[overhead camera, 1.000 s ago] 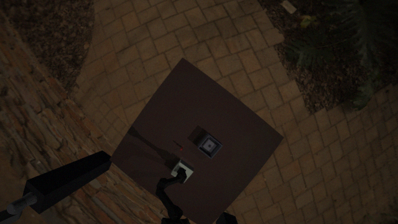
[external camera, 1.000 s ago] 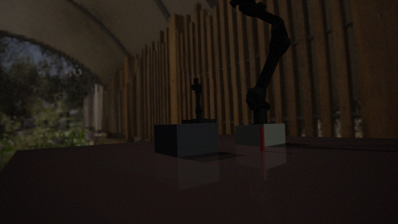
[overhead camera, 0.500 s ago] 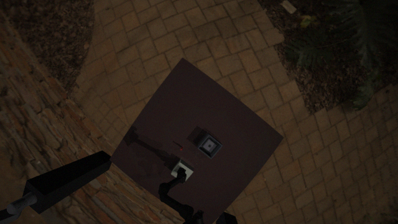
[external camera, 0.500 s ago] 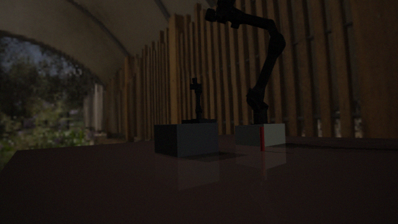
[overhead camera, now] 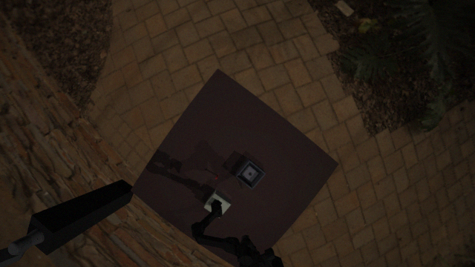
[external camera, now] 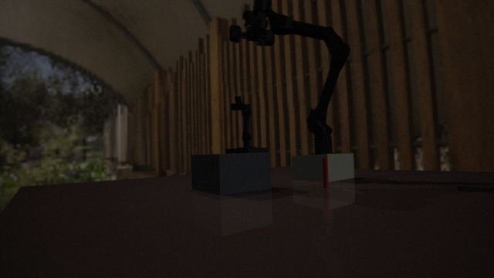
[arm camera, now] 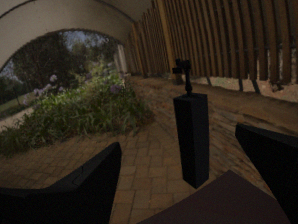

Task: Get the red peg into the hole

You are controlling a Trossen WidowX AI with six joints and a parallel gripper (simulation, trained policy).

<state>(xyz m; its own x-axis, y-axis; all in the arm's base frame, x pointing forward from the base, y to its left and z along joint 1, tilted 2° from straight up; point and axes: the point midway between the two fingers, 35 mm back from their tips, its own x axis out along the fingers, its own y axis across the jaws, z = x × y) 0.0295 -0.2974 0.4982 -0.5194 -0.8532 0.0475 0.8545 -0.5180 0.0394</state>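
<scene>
Right now the red peg is 18 cm ahead of my gripper tip, 44 cm to the left of it and 53 cm below it. From my gripper tip the other things lie so: dark box 33 cm ahead, 23 cm to the left, 55 cm below; then grey plate 33 cm ahead, 23 cm to the left, 53 cm below.
</scene>
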